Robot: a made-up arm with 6 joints. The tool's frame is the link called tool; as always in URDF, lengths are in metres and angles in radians.
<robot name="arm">
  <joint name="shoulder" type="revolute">
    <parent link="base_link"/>
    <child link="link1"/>
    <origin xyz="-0.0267 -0.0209 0.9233" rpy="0 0 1.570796"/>
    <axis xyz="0 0 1"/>
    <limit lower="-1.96" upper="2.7"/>
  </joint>
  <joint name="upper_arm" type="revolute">
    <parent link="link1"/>
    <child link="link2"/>
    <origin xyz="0.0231 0.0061 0.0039" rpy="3.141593 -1.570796 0"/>
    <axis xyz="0 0 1"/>
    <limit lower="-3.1" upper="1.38"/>
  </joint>
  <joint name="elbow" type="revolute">
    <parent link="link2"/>
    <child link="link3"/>
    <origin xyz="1.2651 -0.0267 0.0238" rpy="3.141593 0 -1.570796"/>
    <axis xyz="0 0 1"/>
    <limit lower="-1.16" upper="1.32"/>
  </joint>
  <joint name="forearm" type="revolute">
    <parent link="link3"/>
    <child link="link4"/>
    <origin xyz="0.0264 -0.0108 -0.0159" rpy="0 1.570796 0"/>
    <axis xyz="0 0 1"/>
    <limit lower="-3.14" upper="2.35"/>
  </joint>
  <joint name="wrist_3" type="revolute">
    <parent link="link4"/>
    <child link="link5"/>
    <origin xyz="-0.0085 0.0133 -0.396" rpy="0 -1.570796 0"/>
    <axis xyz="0 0 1"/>
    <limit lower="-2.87" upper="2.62"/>
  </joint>
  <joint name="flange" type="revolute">
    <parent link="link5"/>
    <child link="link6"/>
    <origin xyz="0.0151 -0.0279 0.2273" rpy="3.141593 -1.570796 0"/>
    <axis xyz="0 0 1"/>
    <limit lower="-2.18" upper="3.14"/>
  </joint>
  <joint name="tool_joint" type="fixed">
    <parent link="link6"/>
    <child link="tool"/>
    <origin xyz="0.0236 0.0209 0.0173" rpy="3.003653 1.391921 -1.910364"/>
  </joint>
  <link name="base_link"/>
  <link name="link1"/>
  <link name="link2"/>
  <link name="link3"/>
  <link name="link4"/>
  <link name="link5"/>
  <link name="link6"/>
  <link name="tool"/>
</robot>
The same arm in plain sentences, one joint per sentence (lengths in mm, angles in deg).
The arm has six revolute joints in a row. What follows holds with every joint at zero, and every direction is one of the base frame's.
The first joint is mounted 26.7 mm along -x and 20.9 mm along -y and 923.3 mm along +z from the base frame's origin and rotates about +z, from -112.30 to 154.70 deg.
The second joint is mounted 6.1 mm along -x and 23.1 mm along +y and 3.9 mm along +z from the first joint and rotates about +y, from -177.62 to 79.07 deg.
The third joint is mounted 26.7 mm along -x and 23.8 mm along +y and 1265.1 mm along +z from the second joint and rotates about -y, from -66.46 to 75.63 deg.
The fourth joint is mounted 26.4 mm along -x and 15.9 mm along +y and 10.8 mm along +z from the third joint and rotates about -x, from -179.91 to 134.65 deg.
The fifth joint is mounted 396.0 mm along +x and 8.5 mm along -y and 13.3 mm along -z from the fourth joint and rotates about -y, from -164.44 to 150.11 deg.
The sixth joint is mounted 15.1 mm along -x and 227.3 mm along -y and 27.9 mm along +z from the fifth joint and rotates about -x, from -124.90 to 179.91 deg.
The tool frame, which is the frame that the pose is given for, is mounted 17.3 mm along -x and 23.6 mm along -y and 20.9 mm along +z from the sixth joint; its axes are the base frame's turned by roll 11.84, pitch 9.66 and yaw 3.45 deg (as in URDF: about the fixed x, then y, then z).

